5 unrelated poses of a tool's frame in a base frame.
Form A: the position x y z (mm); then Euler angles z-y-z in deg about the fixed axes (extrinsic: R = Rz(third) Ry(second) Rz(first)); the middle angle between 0 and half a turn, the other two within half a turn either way.
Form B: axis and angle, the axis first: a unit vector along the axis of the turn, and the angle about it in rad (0 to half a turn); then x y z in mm. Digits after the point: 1 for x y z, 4 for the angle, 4 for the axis.
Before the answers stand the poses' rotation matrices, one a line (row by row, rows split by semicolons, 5 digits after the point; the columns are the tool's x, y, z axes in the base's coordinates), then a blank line. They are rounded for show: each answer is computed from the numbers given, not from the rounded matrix.
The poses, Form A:
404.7, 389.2, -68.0, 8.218, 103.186, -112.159
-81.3, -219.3, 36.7, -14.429, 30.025, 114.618
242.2, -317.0, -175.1, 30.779, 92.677, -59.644
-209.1, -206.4, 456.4, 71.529, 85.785, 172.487
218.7, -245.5, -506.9, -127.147, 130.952, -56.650
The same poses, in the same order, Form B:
0.21754 0.90433 -0.36723; 0.15518 -0.40350 -0.90172; -0.96364 0.13917 -0.22811
-0.12276 -0.97030 -0.20844; 0.86608 -0.20729 0.45490; -0.48459 -0.12468 0.86581
0.42129 0.75344 0.50482; 0.29324 0.41356 -0.86196; -0.85821 0.51117 -0.04671
-0.14710 0.02769 -0.98873; -0.93730 -0.32322 0.13040; -0.31597 0.94592 0.07350
-0.44825 -0.79163 0.41521; -0.76881 0.10443 -0.63089; 0.45607 -0.60201 -0.65543

0.7360, 0.4217, -0.5297, 2.3561, 404.7, 389.2, -68.0
-0.2979, 0.1420, 0.9440, 1.8051, -81.3, -219.3, 36.7
0.6904, 0.6854, -0.2314, 1.6769, 242.2, -317.0, -175.1
0.5697, -0.4700, -0.6742, 2.3440, -209.1, -206.4, 456.4
0.5251, -0.7431, 0.4149, 3.1141, 218.7, -245.5, -506.9

